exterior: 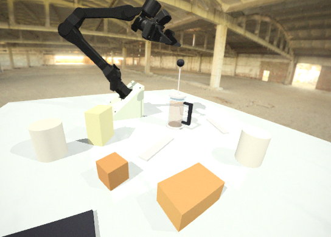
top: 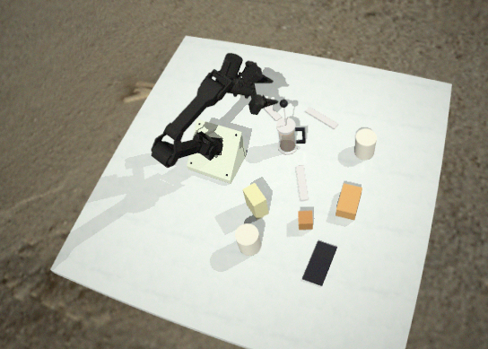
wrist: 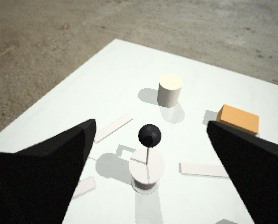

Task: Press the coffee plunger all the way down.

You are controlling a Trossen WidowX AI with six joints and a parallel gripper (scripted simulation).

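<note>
My gripper tip is now 20 cm above the coffee press, 4 cm short of it and 1 cm to the right of it. The rest, counted from my gripper tip: orange block: 31 cm below, 31 cm ahead, 20 cm to the right; pale yellow block: 28 cm to the right, 28 cm below, 2 cm behind; dark flat plate: 44 cm to the right, 33 cm below, 25 cm ahead.
</note>
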